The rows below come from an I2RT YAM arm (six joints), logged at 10 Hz.
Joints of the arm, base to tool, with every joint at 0 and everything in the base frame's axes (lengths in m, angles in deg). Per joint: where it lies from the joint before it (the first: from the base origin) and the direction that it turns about. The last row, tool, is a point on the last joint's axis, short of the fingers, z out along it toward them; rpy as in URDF.
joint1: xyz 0 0 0.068 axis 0 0 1
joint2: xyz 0.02 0.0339 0.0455 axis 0 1 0
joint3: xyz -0.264 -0.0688 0 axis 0 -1 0
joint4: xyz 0.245 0.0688 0.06 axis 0 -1 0
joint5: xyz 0.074 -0.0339 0.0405 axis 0 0 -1
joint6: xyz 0.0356 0 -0.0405 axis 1 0 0
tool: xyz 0 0 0 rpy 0 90 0
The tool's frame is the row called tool.
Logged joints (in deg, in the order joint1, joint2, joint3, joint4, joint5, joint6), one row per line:
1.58 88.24 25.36 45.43 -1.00 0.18
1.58 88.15 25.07 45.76 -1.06 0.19
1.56 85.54 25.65 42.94 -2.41 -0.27
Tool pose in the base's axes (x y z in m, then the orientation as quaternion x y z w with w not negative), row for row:
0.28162 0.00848 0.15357 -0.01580 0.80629 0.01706 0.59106
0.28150 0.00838 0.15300 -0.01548 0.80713 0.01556 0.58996
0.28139 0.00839 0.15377 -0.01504 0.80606 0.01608 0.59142
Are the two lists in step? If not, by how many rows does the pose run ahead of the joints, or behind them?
The pose runs 2 rows behind the joints: the pose in row i belongs to the joints in row i - 2.
